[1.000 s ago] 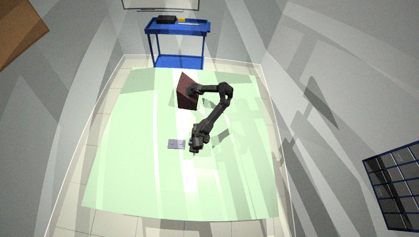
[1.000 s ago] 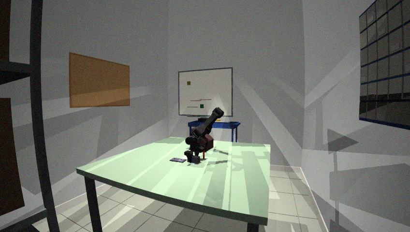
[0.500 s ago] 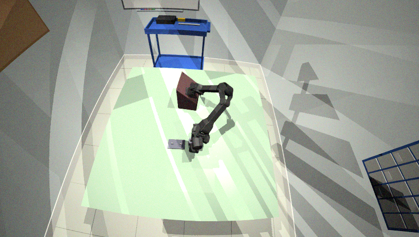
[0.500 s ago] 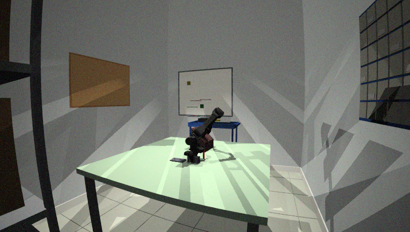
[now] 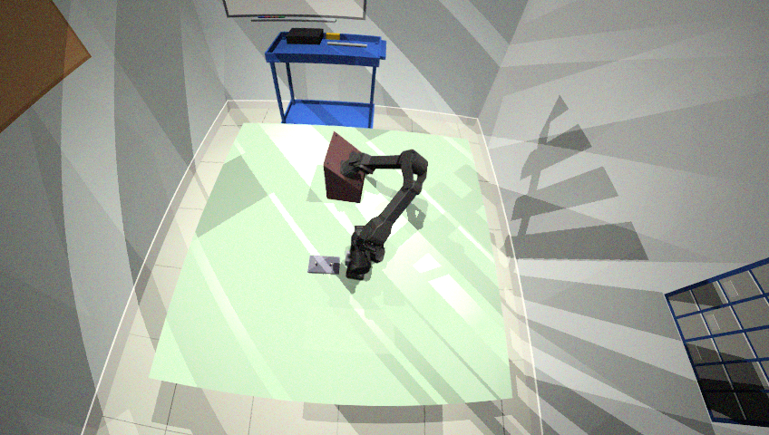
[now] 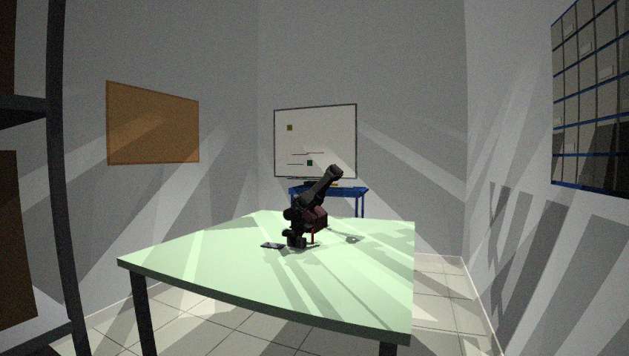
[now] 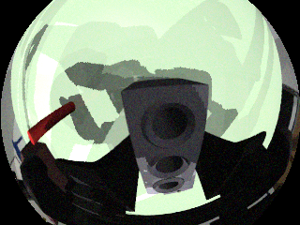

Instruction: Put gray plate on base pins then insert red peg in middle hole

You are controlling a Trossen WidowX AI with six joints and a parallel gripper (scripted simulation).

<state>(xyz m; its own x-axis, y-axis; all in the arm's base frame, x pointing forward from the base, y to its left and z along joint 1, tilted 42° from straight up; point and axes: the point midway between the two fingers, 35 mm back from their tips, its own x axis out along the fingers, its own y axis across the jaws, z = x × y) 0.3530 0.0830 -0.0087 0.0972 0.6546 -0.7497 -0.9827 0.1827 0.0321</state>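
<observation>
The base is 10 mm ahead of my gripper tip, 130 mm to the right of it and 10 mm below it. The rest, counted from my gripper tip: gray plate (30 mm above); red peg (100 mm behind, 50 mm to the left, 20 mm above).
</observation>
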